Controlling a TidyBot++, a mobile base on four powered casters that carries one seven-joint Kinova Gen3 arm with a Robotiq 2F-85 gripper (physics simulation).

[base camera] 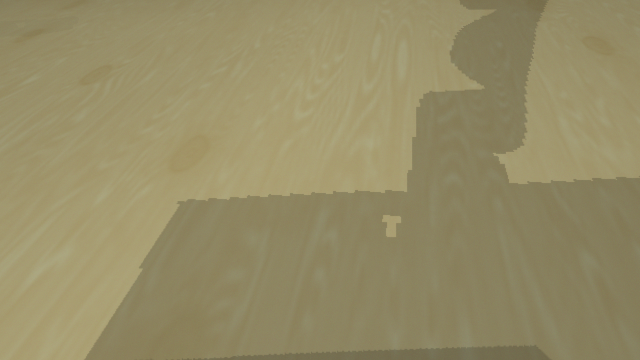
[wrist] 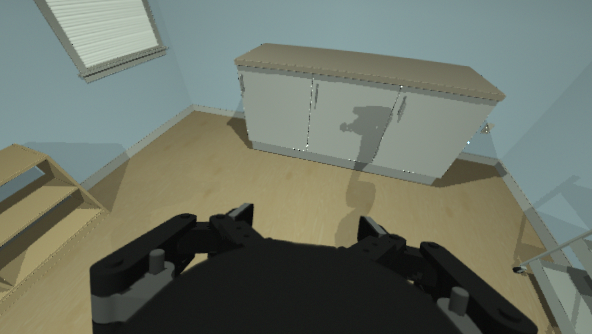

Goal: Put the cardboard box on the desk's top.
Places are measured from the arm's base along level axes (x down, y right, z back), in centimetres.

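Pixels of known places: gripper, between the fingertips: (wrist: pixel 305 221).
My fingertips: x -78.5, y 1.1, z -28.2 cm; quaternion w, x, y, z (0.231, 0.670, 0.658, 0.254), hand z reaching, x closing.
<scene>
Behind a point stands the place of what it marks.
My gripper (wrist: pixel 305 221) @(x -78.5, y 1.1, z -28.2 cm) is open and empty in the wrist view, its two black fingers standing wide apart with wood floor showing between them. The cardboard box does not show in either view. No desk that I can make out shows in either view.
A white three-door cabinet (wrist: pixel 278 112) @(x -11.9, y -23.7, z -168.4 cm) with a brown top stands against the far wall. A wooden shelf unit (wrist: pixel 67 176) @(x -4.0, y -150.0, z -87.4 cm) is at the left. Part of a grey cart (wrist: pixel 555 295) @(x 20.4, y 144.6, z -50.4 cm) shows at the right edge. The robot's shadow lies on the wood floor (base camera: pixel 200 100) @(x 39.6, y -23.6, z -75.2 cm) (wrist: pixel 165 175) @(x 39.6, y -127.8, z -132.5 cm).
</scene>
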